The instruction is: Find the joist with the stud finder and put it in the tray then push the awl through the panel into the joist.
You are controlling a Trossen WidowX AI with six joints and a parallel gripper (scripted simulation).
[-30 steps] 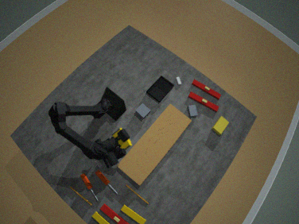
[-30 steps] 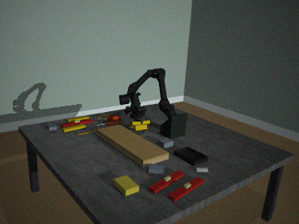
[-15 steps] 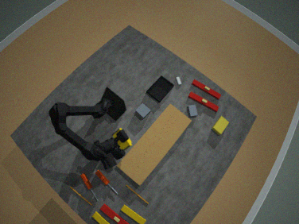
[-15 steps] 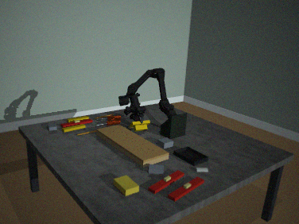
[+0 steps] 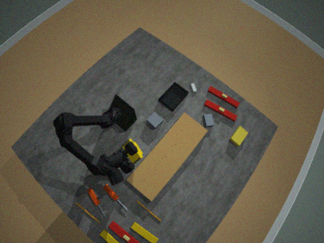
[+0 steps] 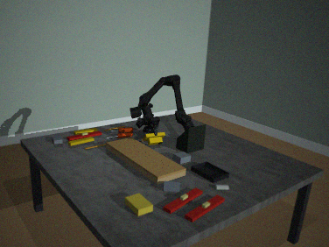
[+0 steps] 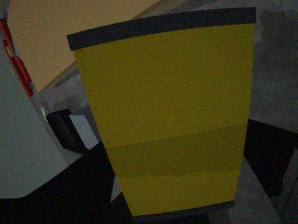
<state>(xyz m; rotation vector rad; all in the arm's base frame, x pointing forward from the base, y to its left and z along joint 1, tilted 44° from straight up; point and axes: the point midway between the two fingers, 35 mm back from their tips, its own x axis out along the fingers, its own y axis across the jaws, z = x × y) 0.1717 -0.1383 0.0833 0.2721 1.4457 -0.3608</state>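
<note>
My gripper tip is now 1 cm past the yellow stud finder, 2 cm to the right of it and 2 cm above it. The rest, counted from my gripper tip: black tray 1 cm ahead, 43 cm to the left, 6 cm below; small white piece 9 cm ahead, 57 cm to the left, 6 cm below; awl 2 cm behind, 14 cm to the right, 6 cm below.
</note>
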